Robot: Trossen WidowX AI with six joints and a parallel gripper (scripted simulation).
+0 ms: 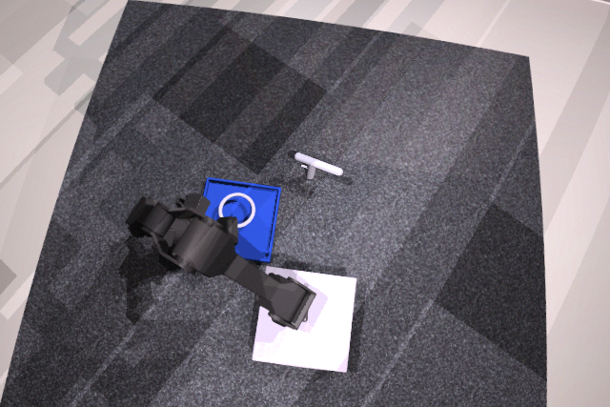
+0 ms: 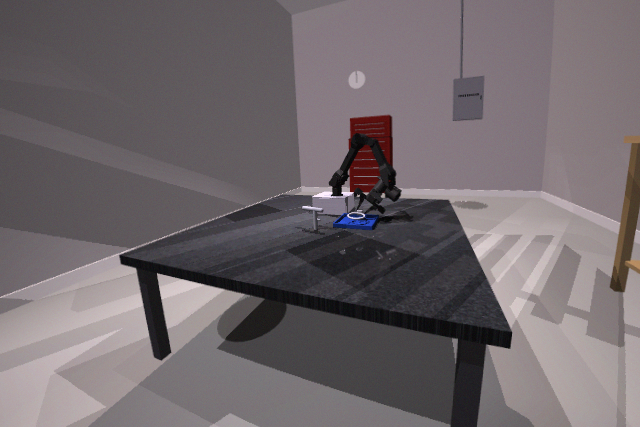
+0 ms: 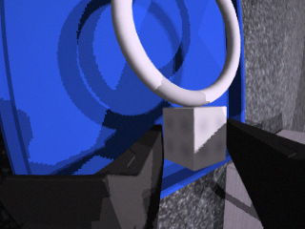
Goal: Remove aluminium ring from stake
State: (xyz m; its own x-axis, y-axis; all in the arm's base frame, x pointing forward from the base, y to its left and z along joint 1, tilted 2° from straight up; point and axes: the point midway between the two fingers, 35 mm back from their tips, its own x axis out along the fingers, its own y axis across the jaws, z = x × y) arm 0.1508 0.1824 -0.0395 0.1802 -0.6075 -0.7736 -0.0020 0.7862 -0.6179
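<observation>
Right now the aluminium ring is 50 mm ahead of my gripper tip. Also, from my gripper tip: blue tray (40 mm ahead, 30 mm below, 10 mm to the right).
</observation>
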